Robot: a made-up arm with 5 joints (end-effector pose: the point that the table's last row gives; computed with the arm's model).
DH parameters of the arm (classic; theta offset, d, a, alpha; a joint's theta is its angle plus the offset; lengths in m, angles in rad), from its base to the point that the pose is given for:
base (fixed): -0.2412 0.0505 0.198 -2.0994
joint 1: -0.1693 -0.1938 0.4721 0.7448
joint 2: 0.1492 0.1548 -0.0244 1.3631
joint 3: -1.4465 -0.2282 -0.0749 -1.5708
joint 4: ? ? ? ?
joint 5: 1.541 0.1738 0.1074 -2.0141
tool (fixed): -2.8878 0.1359 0 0
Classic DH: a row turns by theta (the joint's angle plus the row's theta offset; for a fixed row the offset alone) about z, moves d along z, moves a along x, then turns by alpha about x.
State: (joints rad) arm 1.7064 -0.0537 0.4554 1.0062 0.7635
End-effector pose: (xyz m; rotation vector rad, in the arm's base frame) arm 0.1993 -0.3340 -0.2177 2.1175 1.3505 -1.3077
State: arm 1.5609 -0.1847 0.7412 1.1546 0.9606
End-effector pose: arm 0.2205 -0.3609 -0.2649 2.3412 1.5543 -0.6739
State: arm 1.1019 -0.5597 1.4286 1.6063 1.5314
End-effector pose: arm 0.4610 -0.3444 -0.3353 -1.6674 -2.4680 -0.8159
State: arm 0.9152 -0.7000 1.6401 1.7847 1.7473
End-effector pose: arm 0.5539 -0.3081 -0.3059 -1.0112 -2.5987 -0.9404
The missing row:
joint 4: 1.4417 -0.1285 -0.0144 -1.1821
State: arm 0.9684 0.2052 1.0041 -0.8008 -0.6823
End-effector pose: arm 0.0928 -0.1948 -0.0413 0.3282 -0.2621 0.7121
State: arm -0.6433 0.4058 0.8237 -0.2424 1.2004
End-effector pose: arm 0.2635 0.0621 0.3011 -0.3304 0.8239 0.4884
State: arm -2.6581 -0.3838 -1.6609 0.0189 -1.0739
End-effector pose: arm -0.4358 0.4113 0.1069 1.7427 -2.5860 -0.2540
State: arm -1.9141 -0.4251 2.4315 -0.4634 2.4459
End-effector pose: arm 0.1982 0.1985 0.4129 -1.6445 -1.1493 -0.4491
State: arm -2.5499 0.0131 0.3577 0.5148 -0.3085
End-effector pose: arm 0.0025 -0.0318 0.0301 -0.2157 -1.6358 2.2421
